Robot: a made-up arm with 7 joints. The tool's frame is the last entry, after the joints. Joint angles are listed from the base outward. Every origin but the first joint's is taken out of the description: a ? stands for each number. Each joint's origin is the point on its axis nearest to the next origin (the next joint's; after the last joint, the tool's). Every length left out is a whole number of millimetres.
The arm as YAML. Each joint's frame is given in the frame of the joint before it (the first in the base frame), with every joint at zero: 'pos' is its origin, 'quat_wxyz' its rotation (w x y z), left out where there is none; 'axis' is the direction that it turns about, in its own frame. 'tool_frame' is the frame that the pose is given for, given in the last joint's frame.
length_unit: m
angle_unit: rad
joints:
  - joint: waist
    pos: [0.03, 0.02, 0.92]
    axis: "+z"
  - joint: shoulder
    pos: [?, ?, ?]
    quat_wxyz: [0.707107, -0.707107, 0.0, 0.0]
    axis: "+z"
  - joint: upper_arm
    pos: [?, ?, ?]
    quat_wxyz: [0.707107, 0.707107, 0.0, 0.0]
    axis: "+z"
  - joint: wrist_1
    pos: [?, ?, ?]
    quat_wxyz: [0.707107, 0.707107, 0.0, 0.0]
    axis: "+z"
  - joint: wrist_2
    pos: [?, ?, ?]
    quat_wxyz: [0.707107, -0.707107, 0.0, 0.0]
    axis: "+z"
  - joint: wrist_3
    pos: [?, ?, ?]
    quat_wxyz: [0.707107, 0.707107, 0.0, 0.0]
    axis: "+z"
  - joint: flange
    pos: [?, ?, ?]
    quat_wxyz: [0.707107, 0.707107, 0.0, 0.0]
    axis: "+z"
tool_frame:
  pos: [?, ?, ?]
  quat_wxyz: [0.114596, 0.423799, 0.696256, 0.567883]
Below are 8 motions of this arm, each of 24 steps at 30 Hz.
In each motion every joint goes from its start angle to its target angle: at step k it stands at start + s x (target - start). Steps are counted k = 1, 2, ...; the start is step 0. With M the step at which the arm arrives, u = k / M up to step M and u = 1 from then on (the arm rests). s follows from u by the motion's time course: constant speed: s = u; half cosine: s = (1 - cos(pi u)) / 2; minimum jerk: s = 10 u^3 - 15 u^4 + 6 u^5.
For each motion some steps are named. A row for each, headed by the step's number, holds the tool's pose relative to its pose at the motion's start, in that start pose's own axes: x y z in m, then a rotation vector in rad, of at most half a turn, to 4 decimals.
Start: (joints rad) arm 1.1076 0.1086 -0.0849 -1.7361 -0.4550 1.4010 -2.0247
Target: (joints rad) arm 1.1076 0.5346 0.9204 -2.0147 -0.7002 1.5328 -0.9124
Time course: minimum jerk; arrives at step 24
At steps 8, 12, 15, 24:
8: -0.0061 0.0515 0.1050 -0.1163 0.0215 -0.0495
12: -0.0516 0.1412 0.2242 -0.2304 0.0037 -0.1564
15: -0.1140 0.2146 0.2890 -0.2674 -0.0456 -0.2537
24: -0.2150 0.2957 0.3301 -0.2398 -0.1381 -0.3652

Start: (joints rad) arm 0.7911 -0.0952 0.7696 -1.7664 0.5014 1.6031 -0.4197
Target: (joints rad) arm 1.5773 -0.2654 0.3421 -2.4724 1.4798 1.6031 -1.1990
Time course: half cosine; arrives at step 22
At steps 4, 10, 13, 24:
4: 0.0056 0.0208 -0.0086 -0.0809 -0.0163 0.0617
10: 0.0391 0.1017 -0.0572 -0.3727 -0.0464 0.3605
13: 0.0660 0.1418 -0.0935 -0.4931 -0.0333 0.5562
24: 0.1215 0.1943 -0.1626 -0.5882 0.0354 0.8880

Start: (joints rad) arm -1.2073 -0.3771 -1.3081 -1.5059 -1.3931 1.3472 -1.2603
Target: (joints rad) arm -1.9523 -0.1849 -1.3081 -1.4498 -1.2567 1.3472 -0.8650
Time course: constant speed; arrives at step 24
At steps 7, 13, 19, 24:
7: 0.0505 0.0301 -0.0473 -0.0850 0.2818 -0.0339
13: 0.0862 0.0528 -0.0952 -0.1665 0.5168 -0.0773
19: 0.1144 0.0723 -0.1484 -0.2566 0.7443 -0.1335
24: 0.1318 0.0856 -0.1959 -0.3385 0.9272 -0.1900

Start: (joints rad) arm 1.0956 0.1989 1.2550 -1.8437 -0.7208 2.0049 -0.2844
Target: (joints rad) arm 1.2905 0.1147 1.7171 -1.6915 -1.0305 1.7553 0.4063
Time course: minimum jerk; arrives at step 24
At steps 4, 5, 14, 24:
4: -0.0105 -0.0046 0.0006 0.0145 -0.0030 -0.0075
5: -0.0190 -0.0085 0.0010 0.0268 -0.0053 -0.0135
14: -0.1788 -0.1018 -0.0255 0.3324 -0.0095 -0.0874
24: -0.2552 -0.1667 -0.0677 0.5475 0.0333 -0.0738

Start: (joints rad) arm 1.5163 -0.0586 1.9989 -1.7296 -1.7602 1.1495 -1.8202
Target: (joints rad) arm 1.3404 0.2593 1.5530 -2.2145 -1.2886 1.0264 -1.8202
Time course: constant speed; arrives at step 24
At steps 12, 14, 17, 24:
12: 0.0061 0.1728 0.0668 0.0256 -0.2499 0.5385
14: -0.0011 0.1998 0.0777 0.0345 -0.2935 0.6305
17: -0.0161 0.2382 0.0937 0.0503 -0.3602 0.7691
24: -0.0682 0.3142 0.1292 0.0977 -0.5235 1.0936

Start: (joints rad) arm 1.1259 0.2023 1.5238 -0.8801 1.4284 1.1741 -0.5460
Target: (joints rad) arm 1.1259 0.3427 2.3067 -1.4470 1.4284 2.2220 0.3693
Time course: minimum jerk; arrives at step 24
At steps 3, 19, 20, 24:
3: 0.0036 0.0008 0.0019 0.0108 0.0192 0.0068
19: 0.1908 0.1415 -0.0194 0.4189 1.2688 0.0609
20: 0.1944 0.1471 -0.0244 0.4288 1.3063 0.0521
24: 0.1985 0.1540 -0.0308 0.4410 1.3515 0.0405

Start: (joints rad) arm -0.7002 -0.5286 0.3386 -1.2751 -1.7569 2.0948 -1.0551
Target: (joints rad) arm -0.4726 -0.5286 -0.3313 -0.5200 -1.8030 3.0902 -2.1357
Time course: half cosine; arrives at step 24
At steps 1, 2, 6, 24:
1: 0.0009 -0.0001 -0.0011 0.0001 -0.0030 -0.0012
2: 0.0034 -0.0006 -0.0044 0.0003 -0.0121 -0.0050
6: 0.0266 -0.0062 -0.0384 -0.0072 -0.1107 -0.0500
24: 0.0651 -0.0897 -0.2529 -0.5765 -0.9736 -0.4120

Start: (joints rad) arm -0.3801 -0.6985 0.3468 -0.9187 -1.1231 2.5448 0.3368
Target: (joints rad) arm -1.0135 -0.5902 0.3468 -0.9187 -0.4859 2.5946 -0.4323
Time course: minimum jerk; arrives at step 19
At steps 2, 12, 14, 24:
2: -0.0005 0.0006 -0.0012 -0.0048 -0.0066 0.0013
12: -0.0010 0.0463 -0.0908 -0.3422 -0.4575 0.0813
14: 0.0065 0.0545 -0.1075 -0.4065 -0.5405 0.0933
24: 0.0143 0.0606 -0.1201 -0.4569 -0.6055 0.1019

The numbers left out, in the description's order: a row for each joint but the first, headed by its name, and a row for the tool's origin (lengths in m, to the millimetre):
shoulder: -0.01 0.03 0.0
upper_arm: 0.0 -0.18 0.0
wrist_1: 0.04 -0.02 0.0
wrist_2: -0.06 0.3 0.0
wrist_3: -0.02 -0.01 0.0
flange: 0.1 0.02 0.0
tool: 0.01 0.01 0.0

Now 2 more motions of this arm.
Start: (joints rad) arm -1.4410 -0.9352 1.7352 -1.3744 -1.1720 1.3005 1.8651
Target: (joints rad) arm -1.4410 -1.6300 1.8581 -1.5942 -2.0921 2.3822 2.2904
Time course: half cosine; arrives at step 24
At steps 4, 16, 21, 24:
4: 0.0089 -0.0260 0.0019 -0.0014 0.0734 0.1161
16: 0.2166 -0.1968 -0.0239 -0.3531 0.3979 1.3438
21: 0.2952 -0.1951 -0.0408 -0.5486 0.2827 1.6883
24: 0.3084 -0.1921 -0.0436 -0.5849 0.2486 1.7450

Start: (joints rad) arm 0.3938 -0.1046 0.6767 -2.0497 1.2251 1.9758 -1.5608
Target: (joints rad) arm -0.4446 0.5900 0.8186 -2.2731 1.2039 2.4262 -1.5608
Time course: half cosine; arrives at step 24
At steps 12, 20, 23, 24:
12: 0.1415 -0.1684 -0.0926 0.4333 0.3462 -0.2450
20: 0.1971 -0.2601 -0.2273 0.7972 0.6358 -0.3622
23: 0.2011 -0.2673 -0.2474 0.8483 0.6760 -0.3706
24: 0.2014 -0.2677 -0.2488 0.8518 0.6787 -0.3711

